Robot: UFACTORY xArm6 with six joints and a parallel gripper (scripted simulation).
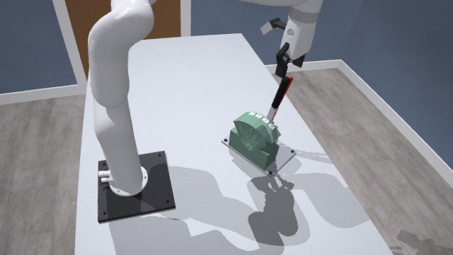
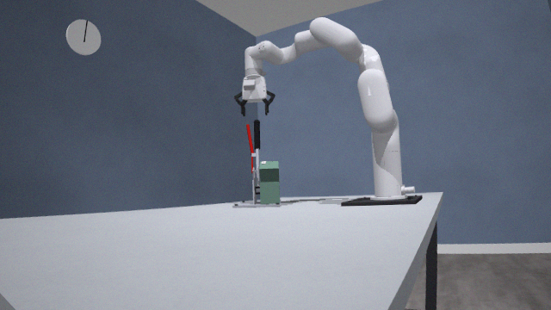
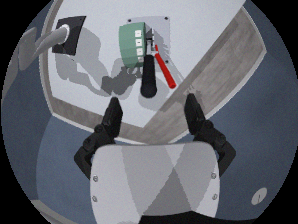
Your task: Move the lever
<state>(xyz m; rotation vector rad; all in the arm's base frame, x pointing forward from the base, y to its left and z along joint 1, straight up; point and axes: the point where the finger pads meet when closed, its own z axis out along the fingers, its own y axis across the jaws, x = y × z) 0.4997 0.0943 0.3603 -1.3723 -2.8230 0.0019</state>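
The red bar is 18 cm below my hand and 2 cm to the left of it.
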